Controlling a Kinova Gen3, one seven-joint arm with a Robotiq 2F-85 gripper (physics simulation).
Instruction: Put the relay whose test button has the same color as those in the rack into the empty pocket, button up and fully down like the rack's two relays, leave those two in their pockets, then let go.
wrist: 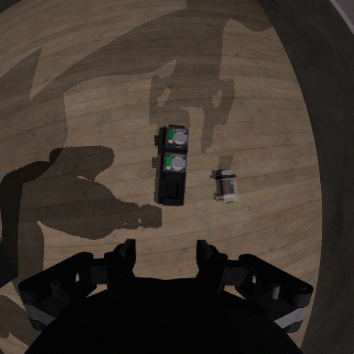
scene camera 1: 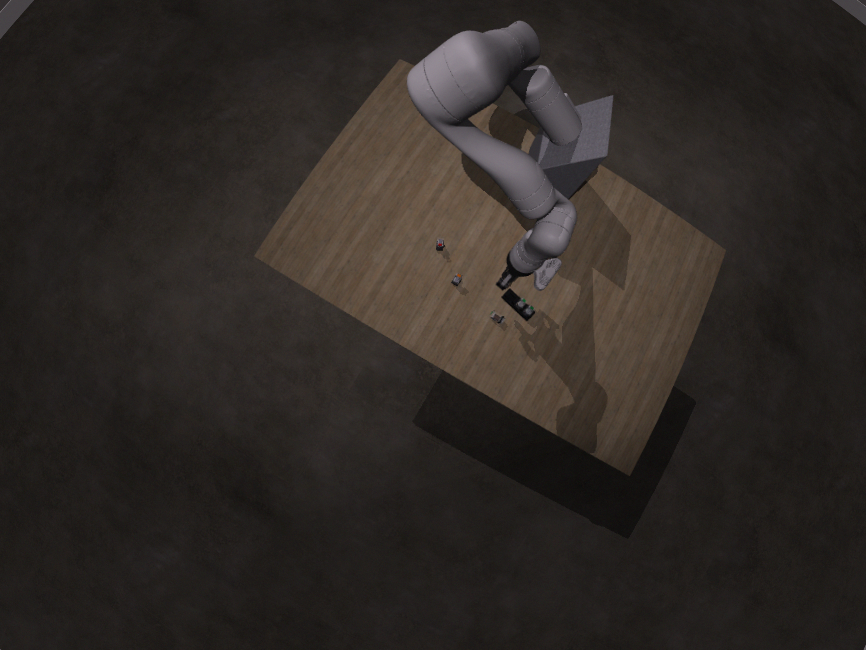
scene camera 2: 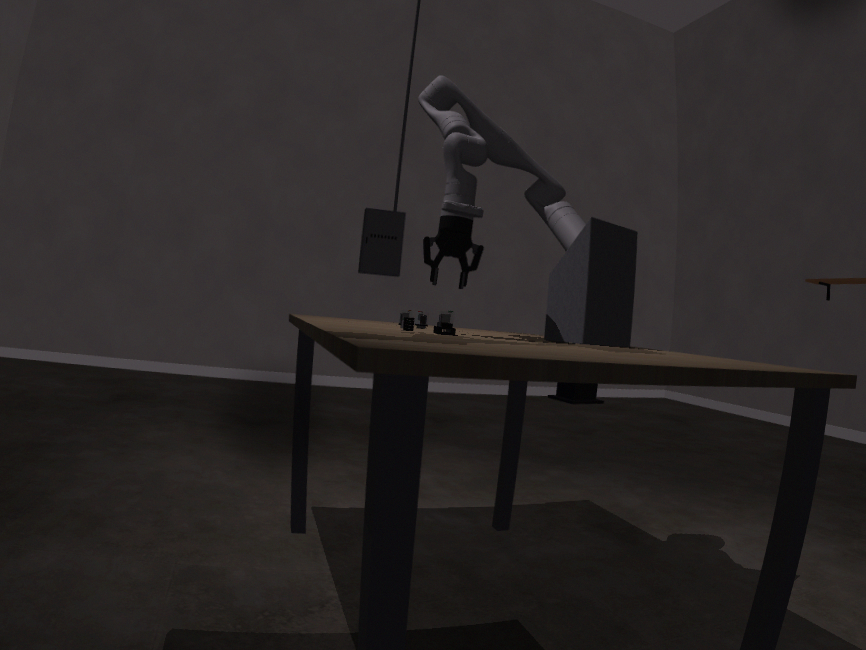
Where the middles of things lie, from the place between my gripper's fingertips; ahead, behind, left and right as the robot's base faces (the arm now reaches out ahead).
Labels:
I see my gripper 90 mm above the black rack (wrist: 171,185), 80 mm to the right of it and 40 mm short of it.

